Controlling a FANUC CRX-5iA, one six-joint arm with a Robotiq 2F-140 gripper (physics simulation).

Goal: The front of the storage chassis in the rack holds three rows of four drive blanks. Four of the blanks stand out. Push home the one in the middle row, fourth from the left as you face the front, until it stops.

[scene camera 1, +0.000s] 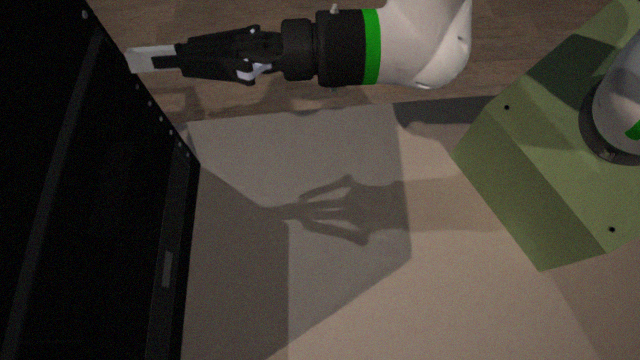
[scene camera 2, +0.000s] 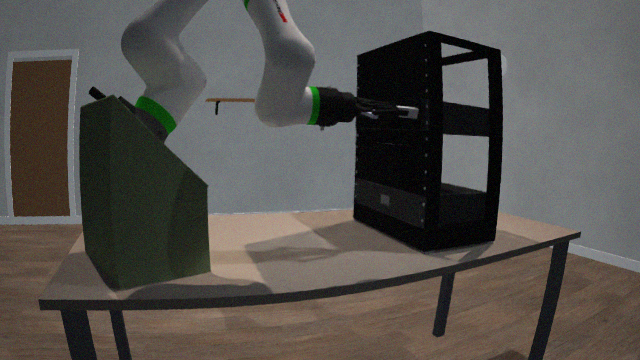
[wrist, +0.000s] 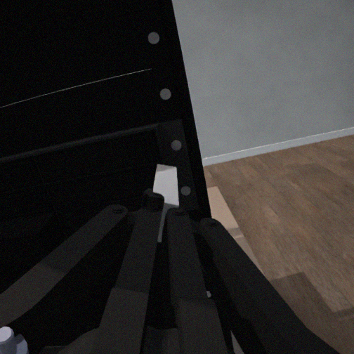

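Pixels of known places: gripper, fingertip midpoint: (scene camera 1: 129,60) (scene camera 2: 416,113); arm's base at its link origin: (scene camera 2: 136,141).
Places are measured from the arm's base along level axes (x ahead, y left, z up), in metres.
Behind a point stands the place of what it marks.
My gripper (scene camera 1: 145,59) {x 0.725, y -0.021, z 0.087 m} (scene camera 2: 408,112) {x 0.725, y -0.021, z 0.087 m} (wrist: 163,180) is shut and empty, with its pale fingertips together. It points at the right part of the rack front, beside the right post. The storage chassis (scene camera 2: 466,120) {x 0.909, y -0.019, z 0.083 m} (wrist: 75,175) is very dark; its side shows through the rack's open side in scene camera 2. In the wrist view its front lies left of and behind the fingertips, with faint seams. The single drive blanks, and how far each stands out, cannot be told. The fingers hide part of the front. Whether the fingertips touch anything cannot be told.
The black rack (scene camera 1: 192,172) {x 0.754, y -0.014, z -0.248 m} (scene camera 2: 433,150) {x 0.763, y -0.053, z -0.011 m} (wrist: 181,85) stands on the table (scene camera 1: 450,300) {x 0.223, y 0.239, z -0.297 m} (scene camera 2: 310,280) {x 0.401, y -0.161, z -0.297 m}, with studs along its posts. A lower grey unit (scene camera 1: 172,215) {x 0.749, y 0.103, z -0.175 m} (scene camera 2: 407,206) {x 0.750, y 0.054, z -0.179 m} has a light label. The green pedestal (scene camera 1: 540,175) {x 0.106, y 0.051, z -0.106 m} (scene camera 2: 145,215) {x 0.044, y -0.165, z -0.147 m} carries the arm.
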